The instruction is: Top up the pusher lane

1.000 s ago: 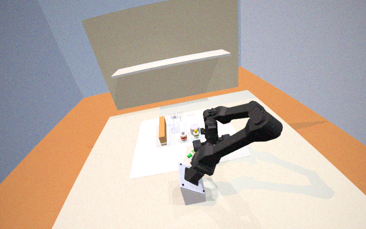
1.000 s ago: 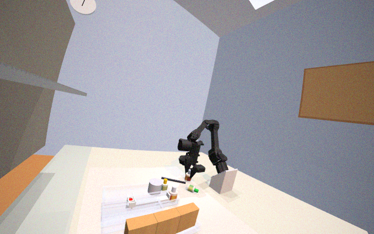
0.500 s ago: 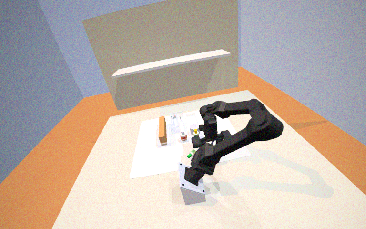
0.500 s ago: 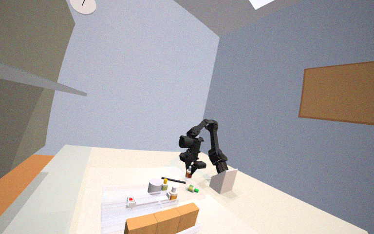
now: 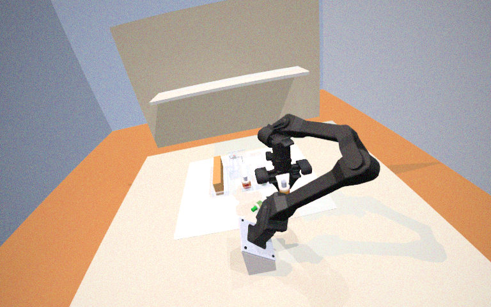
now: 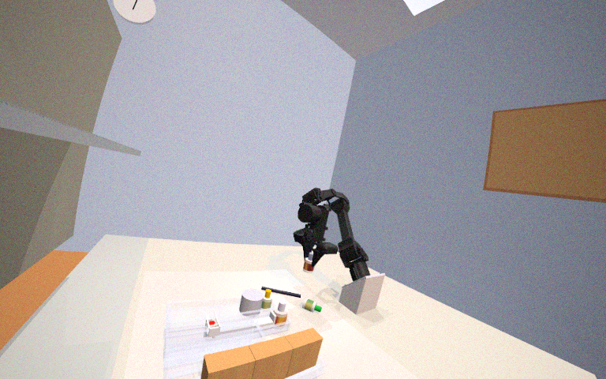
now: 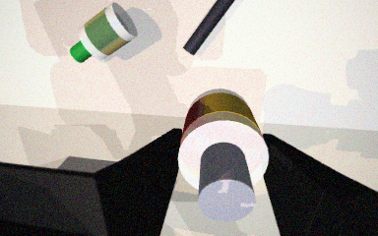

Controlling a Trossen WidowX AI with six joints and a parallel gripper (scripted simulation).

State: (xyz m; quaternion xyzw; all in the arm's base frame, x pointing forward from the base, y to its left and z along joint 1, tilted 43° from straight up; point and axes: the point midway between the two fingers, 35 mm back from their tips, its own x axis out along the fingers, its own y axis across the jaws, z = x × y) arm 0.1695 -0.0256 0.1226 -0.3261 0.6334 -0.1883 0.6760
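The grey cylinder lies 220 mm ahead of my gripper tip, 90 mm to the left of it and 80 mm below it. From my gripper tip the other things lie so: clear sprung lane: 300 mm ahead, 200 mm to the left, 90 mm below; then black rod: 90 mm ahead, 110 mm below; then pusher plate: 260 mm ahead, 200 mm to the left, 60 mm below.
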